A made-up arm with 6 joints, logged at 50 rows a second.
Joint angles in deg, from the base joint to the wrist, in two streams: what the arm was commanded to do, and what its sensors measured. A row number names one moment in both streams.
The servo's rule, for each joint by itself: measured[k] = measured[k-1] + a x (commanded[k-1-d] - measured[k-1]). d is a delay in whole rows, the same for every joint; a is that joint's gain. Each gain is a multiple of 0.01, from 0.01 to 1. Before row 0 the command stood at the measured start. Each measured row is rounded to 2 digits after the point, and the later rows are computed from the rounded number. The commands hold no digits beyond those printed.
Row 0, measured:
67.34, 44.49, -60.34, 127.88, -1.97, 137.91
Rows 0 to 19, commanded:
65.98, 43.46, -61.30, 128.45, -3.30, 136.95
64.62, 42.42, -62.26, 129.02, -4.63, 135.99
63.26, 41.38, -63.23, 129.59, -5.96, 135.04
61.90, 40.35, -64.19, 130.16, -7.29, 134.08
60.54, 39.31, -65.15, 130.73, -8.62, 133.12
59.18, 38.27, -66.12, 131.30, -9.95, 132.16
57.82, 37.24, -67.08, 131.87, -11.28, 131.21
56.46, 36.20, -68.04, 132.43, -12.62, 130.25
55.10, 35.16, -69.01, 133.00, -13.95, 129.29
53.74, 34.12, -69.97, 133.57, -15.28, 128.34
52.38, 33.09, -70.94, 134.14, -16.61, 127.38
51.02, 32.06, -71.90, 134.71, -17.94, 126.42
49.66, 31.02, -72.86, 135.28, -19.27, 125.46
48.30, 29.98, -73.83, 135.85, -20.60, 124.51
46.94, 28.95, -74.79, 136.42, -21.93, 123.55
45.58, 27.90, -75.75, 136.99, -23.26, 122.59
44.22, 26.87, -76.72, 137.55, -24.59, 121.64
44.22, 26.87, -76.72, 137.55, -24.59, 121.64
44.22, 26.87, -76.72, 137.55, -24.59, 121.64
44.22, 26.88, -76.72, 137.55, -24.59, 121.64
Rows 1 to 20, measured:
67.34, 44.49, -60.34, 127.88, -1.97, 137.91
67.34, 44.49, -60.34, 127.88, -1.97, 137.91
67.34, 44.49, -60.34, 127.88, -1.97, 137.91
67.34, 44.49, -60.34, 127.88, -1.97, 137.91
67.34, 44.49, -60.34, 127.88, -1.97, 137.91
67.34, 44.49, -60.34, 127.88, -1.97, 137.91
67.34, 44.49, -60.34, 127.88, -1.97, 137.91
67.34, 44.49, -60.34, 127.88, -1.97, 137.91
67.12, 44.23, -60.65, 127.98, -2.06, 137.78
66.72, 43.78, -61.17, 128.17, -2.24, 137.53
66.17, 43.18, -61.83, 128.43, -2.50, 137.18
65.49, 42.47, -62.59, 128.74, -2.84, 136.75
64.70, 41.68, -63.41, 129.10, -3.24, 136.24
63.82, 40.83, -64.28, 129.50, -3.71, 135.67
62.86, 39.93, -65.18, 129.93, -4.24, 135.05
61.84, 39.00, -66.10, 130.38, -4.83, 134.38
60.76, 38.04, -67.03, 130.85, -5.47, 133.67
59.64, 37.06, -67.97, 131.34, -6.16, 132.92
58.48, 36.07, -68.92, 131.84, -6.89, 132.14
57.29, 35.07, -69.87, 132.36, -7.66, 131.34
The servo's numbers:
d 8
a 0.16 0.25 0.32 0.18 0.07 0.14

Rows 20 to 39, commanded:
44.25, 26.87, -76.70, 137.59, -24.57, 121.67
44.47, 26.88, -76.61, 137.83, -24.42, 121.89
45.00, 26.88, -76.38, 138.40, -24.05, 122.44
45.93, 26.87, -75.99, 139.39, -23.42, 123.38
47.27, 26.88, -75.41, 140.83, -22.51, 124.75
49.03, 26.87, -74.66, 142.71, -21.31, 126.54
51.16, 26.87, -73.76, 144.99, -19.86, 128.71
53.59, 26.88, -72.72, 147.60, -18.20, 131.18
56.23, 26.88, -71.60, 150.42, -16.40, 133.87
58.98, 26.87, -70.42, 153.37, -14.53, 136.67
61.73, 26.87, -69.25, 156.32, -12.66, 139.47
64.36, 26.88, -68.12, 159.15, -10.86, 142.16
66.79, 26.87, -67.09, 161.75, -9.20, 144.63
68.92, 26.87, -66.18, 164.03, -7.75, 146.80
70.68, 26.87, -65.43, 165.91, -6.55, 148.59
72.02, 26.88, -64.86, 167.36, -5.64, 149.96
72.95, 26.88, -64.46, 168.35, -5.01, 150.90
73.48, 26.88, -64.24, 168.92, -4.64, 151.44
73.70, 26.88, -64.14, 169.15, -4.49, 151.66
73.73, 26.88, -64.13, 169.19, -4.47, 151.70
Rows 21 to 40, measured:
56.07, 34.06, -70.83, 132.89, -8.47, 130.52
54.83, 33.04, -71.79, 133.42, -9.32, 129.68
53.57, 32.02, -72.75, 133.96, -10.20, 128.82
52.29, 30.99, -73.71, 134.51, -11.11, 127.95
51.00, 29.96, -74.67, 135.06, -12.05, 127.07
49.92, 29.19, -75.33, 135.51, -12.93, 126.31
49.01, 28.61, -75.77, 135.88, -13.75, 125.66
48.24, 28.18, -76.07, 136.18, -14.51, 125.10
47.60, 27.85, -76.27, 136.43, -15.21, 124.62
47.10, 27.61, -76.38, 136.68, -15.85, 124.24
46.76, 27.43, -76.38, 136.99, -16.42, 123.99
46.63, 27.29, -76.26, 137.42, -16.91, 123.90
46.73, 27.19, -75.99, 138.03, -17.30, 124.02
47.10, 27.11, -75.56, 138.87, -17.58, 124.37
47.75, 27.05, -74.98, 139.97, -17.74, 124.98
48.68, 27.01, -74.26, 141.34, -17.77, 125.85
49.89, 26.98, -73.41, 142.97, -17.67, 126.97
51.34, 26.95, -72.45, 144.84, -17.45, 128.33
53.00, 26.93, -71.43, 146.91, -17.11, 129.89
54.82, 26.92, -70.37, 149.11, -16.67, 131.61

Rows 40 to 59, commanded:
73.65, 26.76, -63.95, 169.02, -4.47, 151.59
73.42, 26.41, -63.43, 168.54, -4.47, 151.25
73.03, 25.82, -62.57, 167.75, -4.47, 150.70
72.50, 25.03, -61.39, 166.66, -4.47, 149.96
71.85, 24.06, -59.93, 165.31, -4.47, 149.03
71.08, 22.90, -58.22, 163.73, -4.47, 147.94
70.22, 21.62, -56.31, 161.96, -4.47, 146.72
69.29, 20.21, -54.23, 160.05, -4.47, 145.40
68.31, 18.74, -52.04, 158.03, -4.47, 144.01
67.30, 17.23, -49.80, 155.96, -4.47, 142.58
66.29, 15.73, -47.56, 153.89, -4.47, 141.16
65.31, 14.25, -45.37, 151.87, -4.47, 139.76
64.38, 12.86, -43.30, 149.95, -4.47, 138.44
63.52, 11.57, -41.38, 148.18, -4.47, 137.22
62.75, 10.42, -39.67, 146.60, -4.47, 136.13
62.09, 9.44, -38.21, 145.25, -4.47, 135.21
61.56, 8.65, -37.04, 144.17, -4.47, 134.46
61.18, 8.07, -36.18, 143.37, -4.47, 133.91
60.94, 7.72, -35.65, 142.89, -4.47, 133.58
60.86, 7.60, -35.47, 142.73, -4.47, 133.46
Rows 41 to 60, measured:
56.74, 26.91, -69.32, 151.39, -16.15, 133.43
58.69, 26.90, -68.32, 153.67, -15.56, 135.30
60.61, 26.89, -67.40, 155.87, -14.93, 137.16
62.44, 26.89, -66.59, 157.94, -14.28, 138.95
64.12, 26.89, -65.91, 159.81, -13.63, 140.62
65.62, 26.89, -65.38, 161.45, -13.00, 142.13
66.91, 26.89, -64.98, 162.84, -12.40, 143.46
68.00, 26.89, -64.71, 163.98, -11.84, 144.61
68.90, 26.86, -64.47, 164.89, -11.32, 145.59
69.62, 26.75, -64.14, 165.55, -10.84, 146.38
70.17, 26.52, -63.64, 165.95, -10.39, 146.98
70.54, 26.15, -62.92, 166.08, -9.98, 147.40
70.75, 25.63, -61.96, 165.94, -9.59, 147.63
70.80, 24.95, -60.76, 165.54, -9.23, 147.67
70.71, 24.12, -59.34, 164.90, -8.90, 147.54
70.48, 23.14, -57.70, 164.03, -8.59, 147.24
70.13, 22.04, -55.89, 162.95, -8.30, 146.79
69.68, 20.84, -53.94, 161.69, -8.03, 146.20
69.14, 19.56, -51.90, 160.29, -7.78, 145.49
68.53, 18.23, -49.81, 158.77, -7.55, 144.69

